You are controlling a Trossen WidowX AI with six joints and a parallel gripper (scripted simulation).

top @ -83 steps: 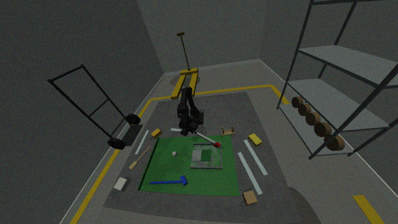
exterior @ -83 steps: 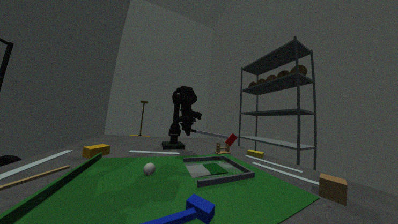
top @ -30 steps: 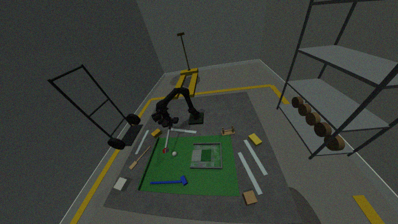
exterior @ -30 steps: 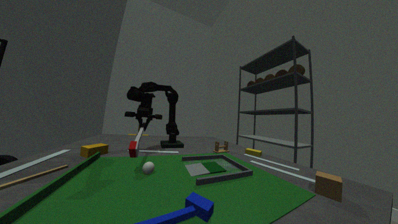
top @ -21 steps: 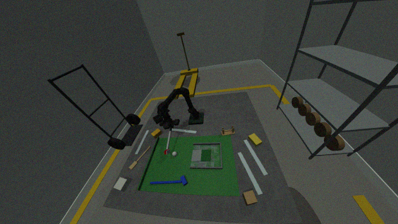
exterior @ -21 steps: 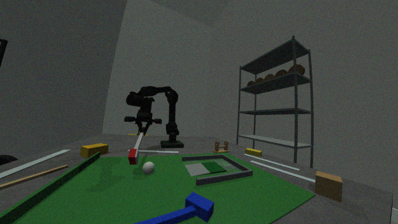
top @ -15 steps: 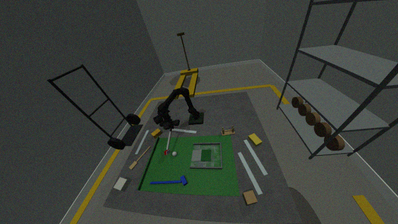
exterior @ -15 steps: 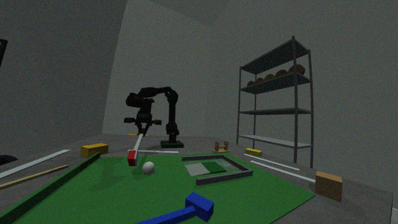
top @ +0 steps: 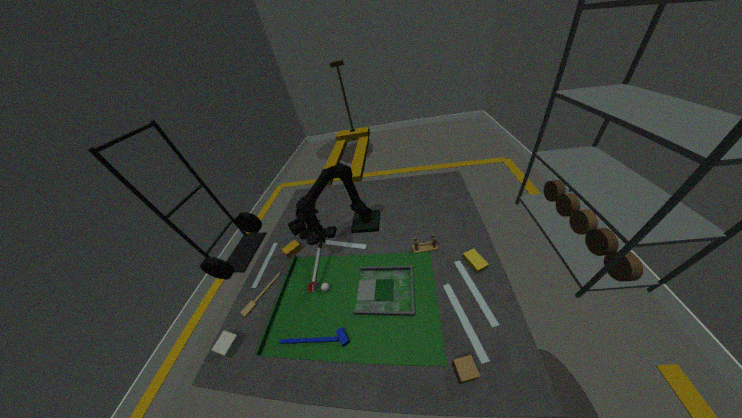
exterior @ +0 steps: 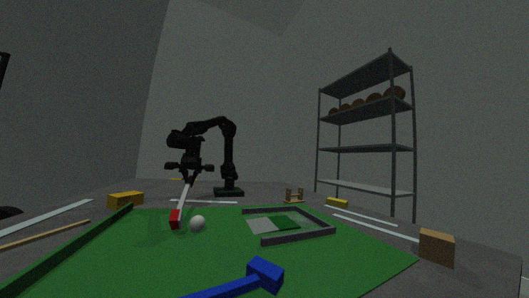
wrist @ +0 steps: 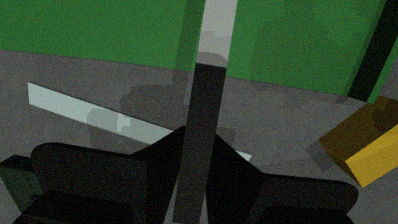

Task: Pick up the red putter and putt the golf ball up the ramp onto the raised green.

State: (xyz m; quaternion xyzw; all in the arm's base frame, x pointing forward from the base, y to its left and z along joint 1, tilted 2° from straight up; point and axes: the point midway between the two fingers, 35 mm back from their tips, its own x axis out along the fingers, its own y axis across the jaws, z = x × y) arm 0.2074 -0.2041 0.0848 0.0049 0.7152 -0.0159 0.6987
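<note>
My gripper tip is now 12 cm short of the red putter. Round my gripper tip: white golf ball (22 cm ahead, 5 cm to the left, 5 cm below); then dark green rail (27 cm ahead, 18 cm to the right, 6 cm below); then yellow block (1 cm behind, 22 cm to the right, 5 cm below).
</note>
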